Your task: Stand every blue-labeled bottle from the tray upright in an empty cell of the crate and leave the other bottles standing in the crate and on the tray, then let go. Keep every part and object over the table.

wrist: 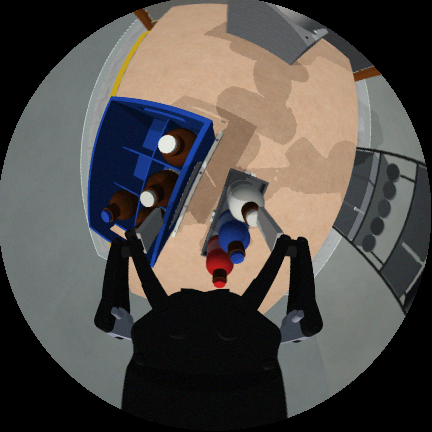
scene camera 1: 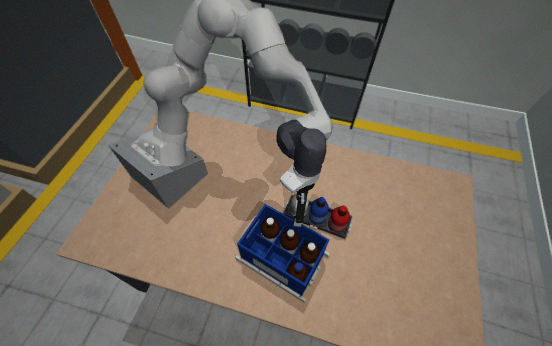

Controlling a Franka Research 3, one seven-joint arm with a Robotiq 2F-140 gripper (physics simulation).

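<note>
A blue-labeled bottle [scene camera 1: 319,212] [wrist: 233,235] stands on the dark tray [scene camera 1: 346,232] [wrist: 224,201], between a red bottle [scene camera 1: 339,220] [wrist: 219,261] and a white bottle [scene camera 1: 293,204] [wrist: 244,196], which is partly hidden by the gripper in the scene view. The blue crate [scene camera 1: 247,251] [wrist: 120,120] holds three white-capped brown bottles along its tray side and a blue-capped brown bottle [scene camera 1: 298,270] [wrist: 120,204] in a corner cell. Its other two cells are empty. My gripper [scene camera 1: 300,215] [wrist: 208,215] is open and empty, above the gap between crate and tray, one finger near the white bottle's neck.
The crate stands beside the tray on the brown table [scene camera 1: 400,240] [wrist: 180,50]. The robot's grey base [scene camera 1: 165,180] [wrist: 265,30] is at the table's left in the scene view. A dark shelf rack stands behind the table.
</note>
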